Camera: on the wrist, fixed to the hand. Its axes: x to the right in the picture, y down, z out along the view.
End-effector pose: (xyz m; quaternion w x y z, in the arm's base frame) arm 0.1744 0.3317 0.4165 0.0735 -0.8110 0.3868 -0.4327
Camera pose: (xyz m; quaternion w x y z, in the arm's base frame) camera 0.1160 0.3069 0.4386 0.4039 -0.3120 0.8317 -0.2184
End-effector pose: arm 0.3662 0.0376 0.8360 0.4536 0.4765 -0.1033 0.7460
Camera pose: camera 0.3011 0.0529 0.8294 0.2339 -0.3122 0.4140 -0.8224
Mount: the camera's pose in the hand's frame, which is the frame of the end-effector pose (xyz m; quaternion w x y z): 0.0123 0.0400 -0.0526 0.6990 0.0292 -0.0530 0.7126
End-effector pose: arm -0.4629 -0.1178 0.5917 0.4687 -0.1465 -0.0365 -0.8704
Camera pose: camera -0.4478 -0.1606 0.5421 0.9501 -0.1608 0.0286 -0.2656
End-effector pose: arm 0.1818 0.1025 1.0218 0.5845 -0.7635 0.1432 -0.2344
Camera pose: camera 0.1668 0.0420 0.9966 0.6055 -0.4270 0.6063 0.2889
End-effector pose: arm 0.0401 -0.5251 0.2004 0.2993 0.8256 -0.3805 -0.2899
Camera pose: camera 0.0657 -0.5418 0.2602 0.3715 0.2993 -0.8786 -0.0220
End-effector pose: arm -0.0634 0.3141 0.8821 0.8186 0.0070 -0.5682 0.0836
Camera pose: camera -0.0161 0.3607 0.8716 0.4823 -0.3717 -0.4431 0.6580
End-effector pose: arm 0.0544 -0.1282 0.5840 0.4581 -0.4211 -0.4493 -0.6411
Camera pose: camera 0.0835 -0.1884 0.5906 0.7655 -0.6351 -0.0570 -0.0862
